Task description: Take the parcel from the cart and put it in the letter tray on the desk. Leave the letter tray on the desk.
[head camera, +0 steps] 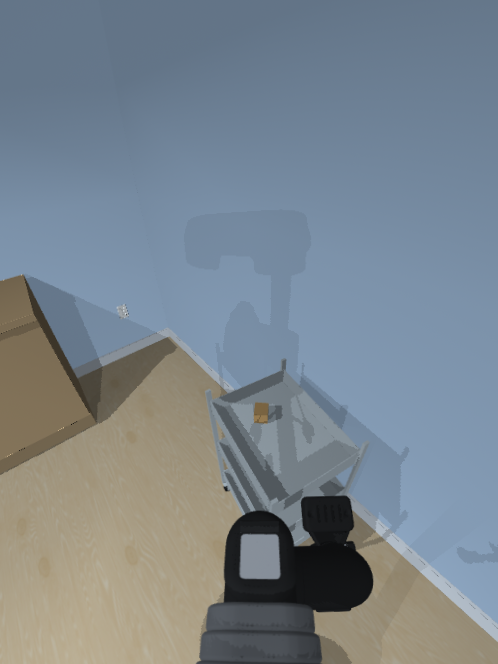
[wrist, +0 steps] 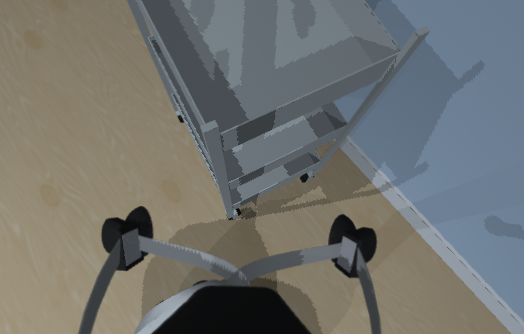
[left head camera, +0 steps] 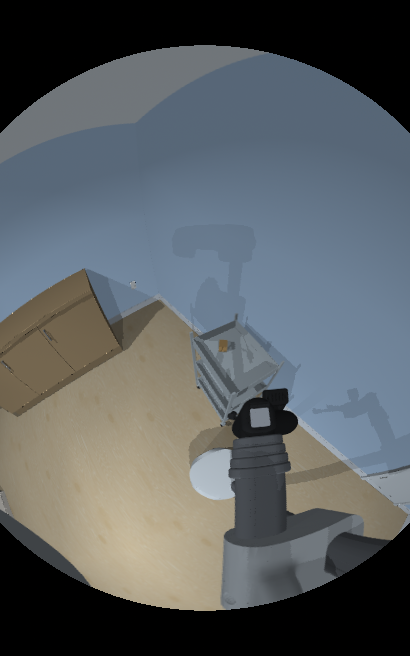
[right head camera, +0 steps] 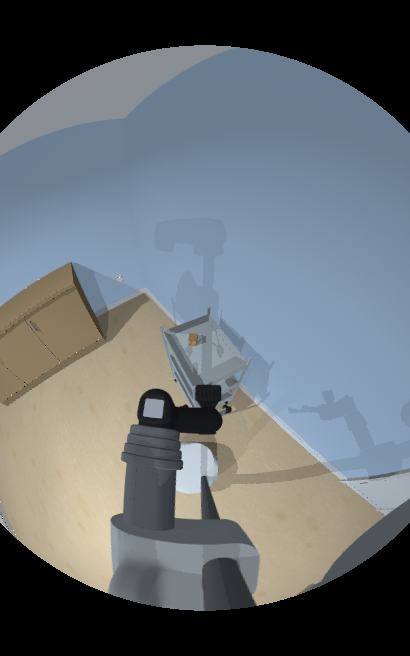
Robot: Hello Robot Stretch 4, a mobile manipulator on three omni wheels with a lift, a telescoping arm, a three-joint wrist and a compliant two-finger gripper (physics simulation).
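Where they show: gripper, fingertip midpoint: (wrist: 242, 230); robot's base at its link origin: (left head camera: 217, 472) (right head camera: 190, 466).
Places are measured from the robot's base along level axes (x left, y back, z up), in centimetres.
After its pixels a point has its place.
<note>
The parcel, a small orange-brown box (head camera: 261, 412) @(x -0.8, y -74.7, z 68.5 cm) (left head camera: 223, 345) @(x -1.0, y -74.4, z 68.4 cm) (right head camera: 193, 339) @(x -1.5, y -74.1, z 68.4 cm), sits on the top tray of the grey cart (head camera: 316, 477) @(x -17.8, y -53.0, z 63.4 cm) (left head camera: 260, 385) @(x -29.5, y -61.1, z 37.8 cm) (right head camera: 230, 370) @(x -22.1, y -52.8, z 70.1 cm) (wrist: 310, 95) @(x -17.4, y -49.7, z 69.7 cm), near its far left side. It does not show in the wrist view. My gripper (wrist: 242, 230) @(x -8.6, y -27.5, z 86.2 cm) is open and empty, its two dark fingertips wide apart, pointing down over the floor in front of the cart's near end. In the head views the wrist hides the fingers. The letter tray and the desk do not show in these views.
A brown cabinet (head camera: 42, 386) @(x 115.3, y -106.5, z 46.7 cm) (left head camera: 65, 345) @(x 141.8, y -84.0, z 48.8 cm) (right head camera: 55, 335) @(x 137.9, y -87.3, z 46.5 cm) stands at the left. The blue wall (head camera: 402, 268) @(x -38.4, y -79.4, z 121.4 cm) runs close along the cart's right side. My round white base part (left head camera: 212, 474) @(x 4.4, y 0.2, z 18.7 cm) (right head camera: 196, 467) @(x -5.1, y -0.4, z 18.7 cm) shows below the arm. Shadows of the robot fall on wall and cart.
</note>
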